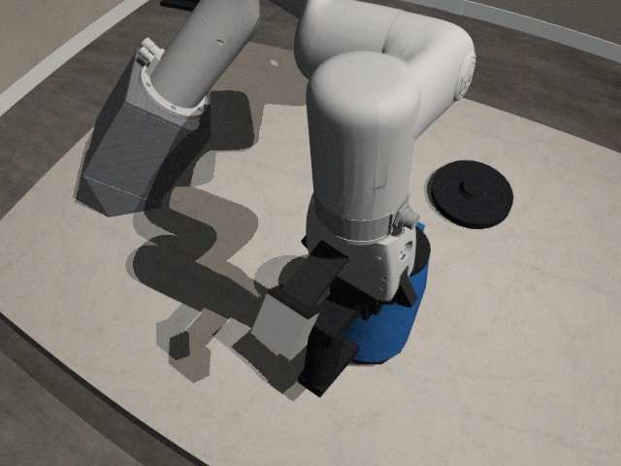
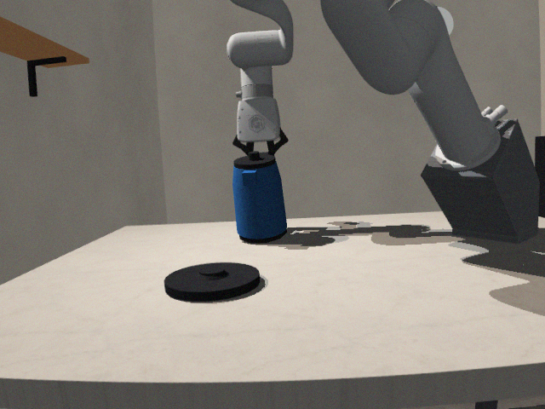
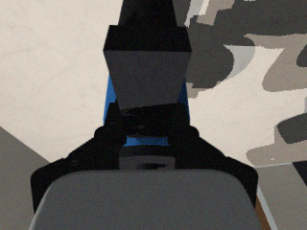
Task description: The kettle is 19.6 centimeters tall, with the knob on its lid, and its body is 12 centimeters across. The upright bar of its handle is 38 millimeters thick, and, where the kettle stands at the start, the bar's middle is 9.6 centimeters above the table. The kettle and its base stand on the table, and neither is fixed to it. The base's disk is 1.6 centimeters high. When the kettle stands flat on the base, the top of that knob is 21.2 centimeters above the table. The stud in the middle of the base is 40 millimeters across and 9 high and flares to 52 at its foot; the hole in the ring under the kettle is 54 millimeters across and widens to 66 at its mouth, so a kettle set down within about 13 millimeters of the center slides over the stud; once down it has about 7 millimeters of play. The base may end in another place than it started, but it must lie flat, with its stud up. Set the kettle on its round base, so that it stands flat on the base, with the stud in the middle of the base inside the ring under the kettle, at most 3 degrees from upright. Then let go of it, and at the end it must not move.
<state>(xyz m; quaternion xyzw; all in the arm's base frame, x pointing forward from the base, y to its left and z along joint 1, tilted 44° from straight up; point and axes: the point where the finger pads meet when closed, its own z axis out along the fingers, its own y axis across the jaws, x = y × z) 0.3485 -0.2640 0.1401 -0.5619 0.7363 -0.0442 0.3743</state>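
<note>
Now: the blue kettle 2 cm to the left of my hand and 6 cm below it. Also, from my hand: round black base 5 cm ahead, 36 cm to the left, 17 cm below.
</note>
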